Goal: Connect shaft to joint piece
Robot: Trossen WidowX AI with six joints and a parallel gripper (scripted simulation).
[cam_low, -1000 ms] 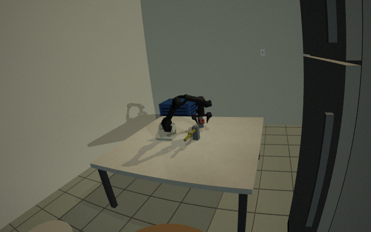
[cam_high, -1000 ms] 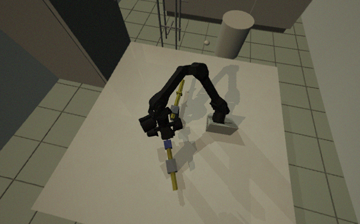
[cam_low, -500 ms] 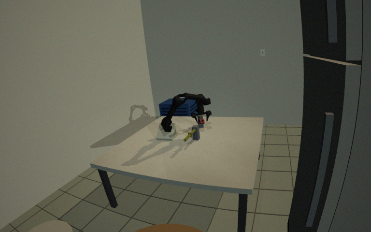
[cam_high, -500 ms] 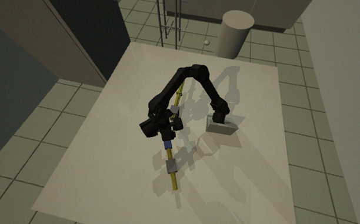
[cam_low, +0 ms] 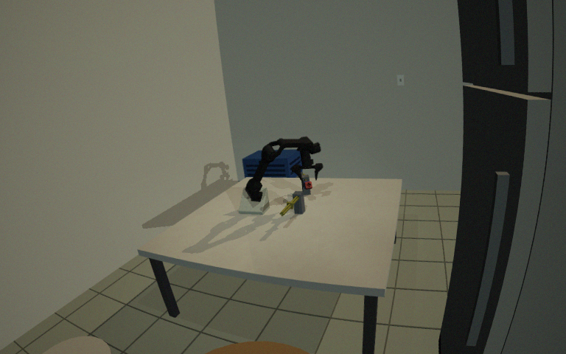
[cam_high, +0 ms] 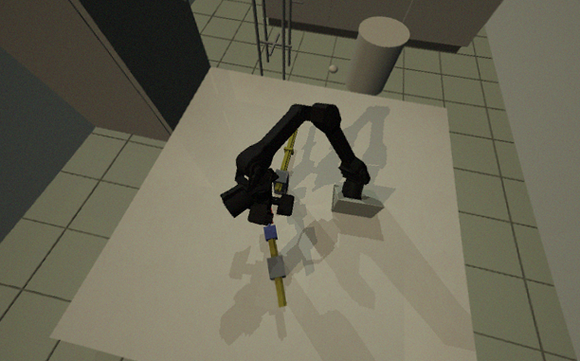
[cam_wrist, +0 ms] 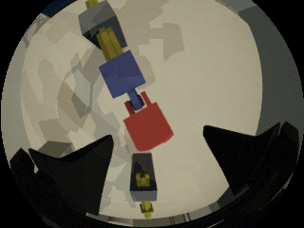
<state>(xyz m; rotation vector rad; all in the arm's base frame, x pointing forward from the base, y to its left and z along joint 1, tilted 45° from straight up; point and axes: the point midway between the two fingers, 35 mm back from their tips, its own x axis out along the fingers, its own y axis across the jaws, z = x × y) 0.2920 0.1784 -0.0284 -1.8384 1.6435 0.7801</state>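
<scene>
The red square joint piece lies 10 mm behind my gripper tip and 30 mm below it.
</scene>
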